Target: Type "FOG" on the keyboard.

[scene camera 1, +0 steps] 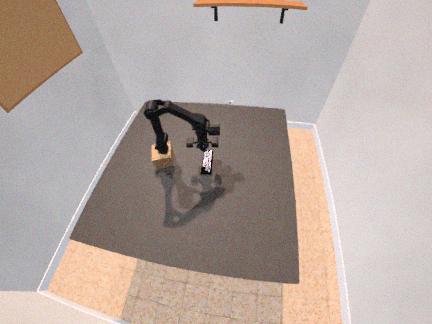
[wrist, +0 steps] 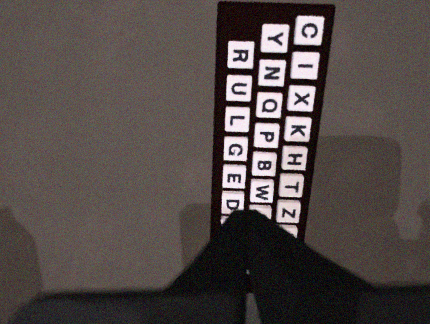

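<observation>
The keyboard is a narrow dark board with white letter keys, lying on the dark table top. In the wrist view the G key is in the left column, between the L key and the E key. No F or O letter can be read; several keys near the fingertips are partly covered, and the board's lower end is hidden behind the fingers. My gripper is shut and empty, with its tips above the keyboard, over the area beside the D key and below the W key.
The arm stands on a wooden block left of the keyboard, on the dark table top. Shadows of the arm and gripper fall around the keyboard. An orange shelf is on the back wall, and a brown panel is at the upper left.
</observation>
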